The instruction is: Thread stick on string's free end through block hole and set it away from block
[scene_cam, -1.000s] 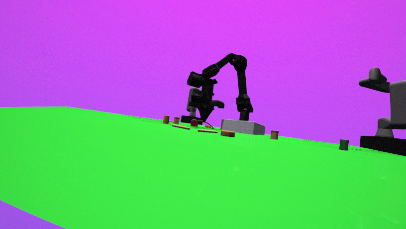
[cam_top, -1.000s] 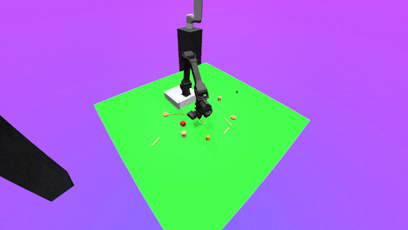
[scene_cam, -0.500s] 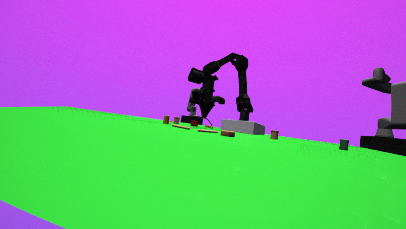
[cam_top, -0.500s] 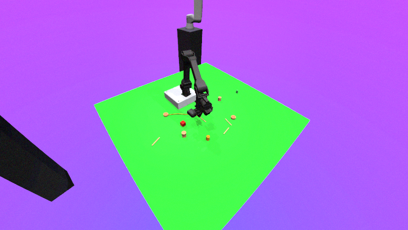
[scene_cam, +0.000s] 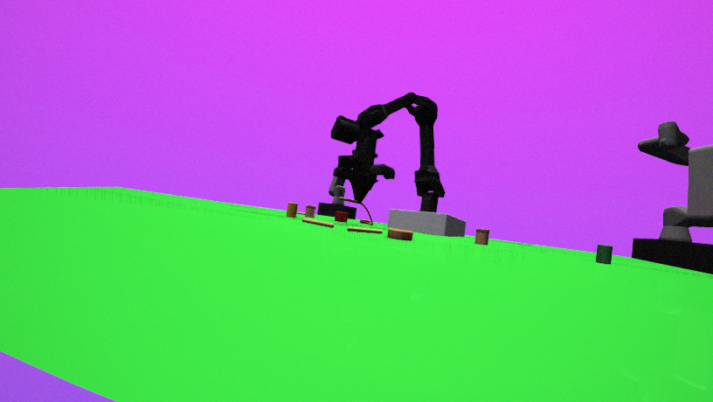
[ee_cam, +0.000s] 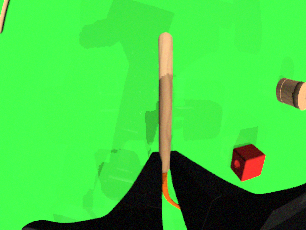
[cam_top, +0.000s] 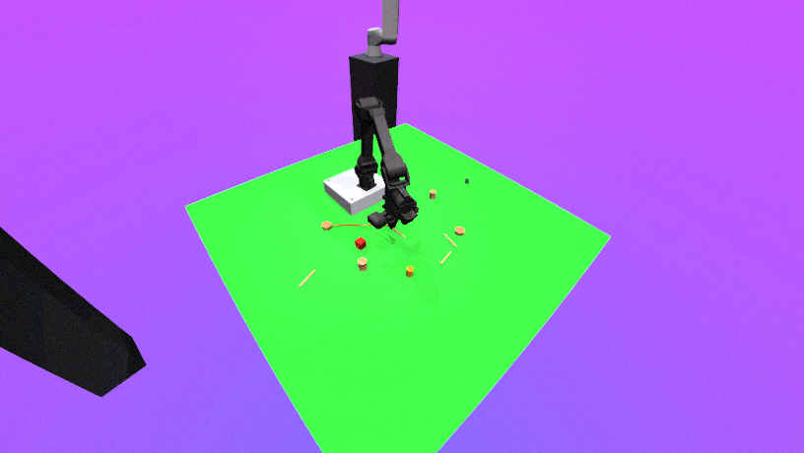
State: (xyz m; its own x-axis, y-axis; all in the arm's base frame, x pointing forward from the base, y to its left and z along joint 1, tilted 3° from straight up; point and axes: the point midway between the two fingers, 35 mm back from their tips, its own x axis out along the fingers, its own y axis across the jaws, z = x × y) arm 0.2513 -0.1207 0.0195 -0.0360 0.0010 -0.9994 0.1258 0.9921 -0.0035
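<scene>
Right now the red block is 10 cm to the right of my gripper tip, 6 cm behind it and 5 cm below it. Also, from my gripper tip: yellow cylinder: 15 cm ahead, 8 cm to the right, 4 cm below; thin wooden stick: 1 cm ahead; tan cylinder: 17 cm to the right, 4 cm below, 1 cm ahead.
</scene>
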